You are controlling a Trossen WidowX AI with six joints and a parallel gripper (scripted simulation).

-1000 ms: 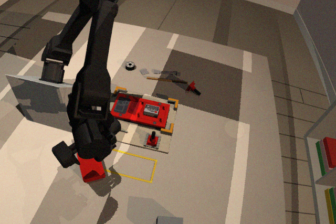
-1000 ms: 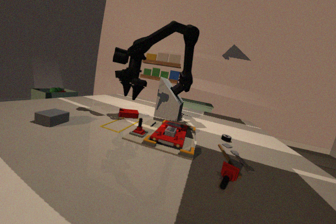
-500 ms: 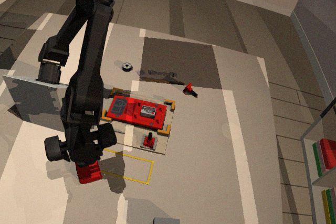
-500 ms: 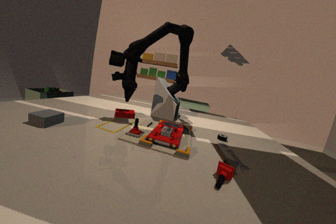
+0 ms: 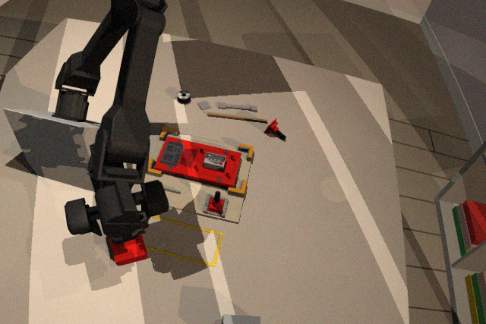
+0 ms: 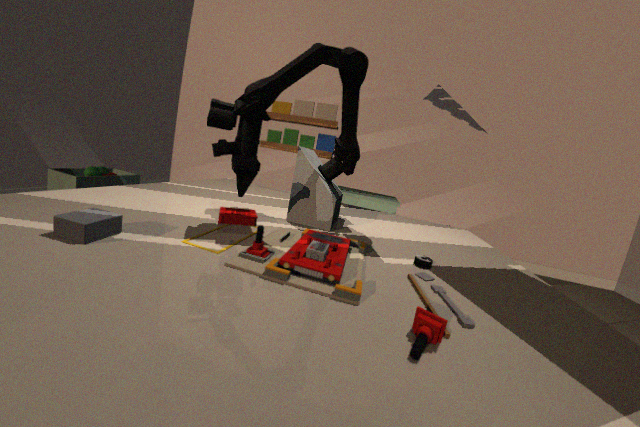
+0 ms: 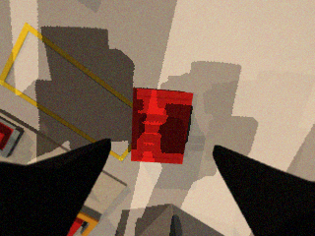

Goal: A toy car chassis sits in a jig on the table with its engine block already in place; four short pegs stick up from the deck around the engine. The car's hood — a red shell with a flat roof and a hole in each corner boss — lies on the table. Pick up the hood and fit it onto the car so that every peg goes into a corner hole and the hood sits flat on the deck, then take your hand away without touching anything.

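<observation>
Right now the red hood is 6 cm below my gripper tip. From my gripper tip the other things lie so: black wheel 49 cm to the left, 7 cm below, 5 cm ahead; wooden stick 43 cm to the left, 22 cm ahead, 7 cm below; grey engine block 24 cm to the left, 17 cm ahead, 5 cm below.
</observation>
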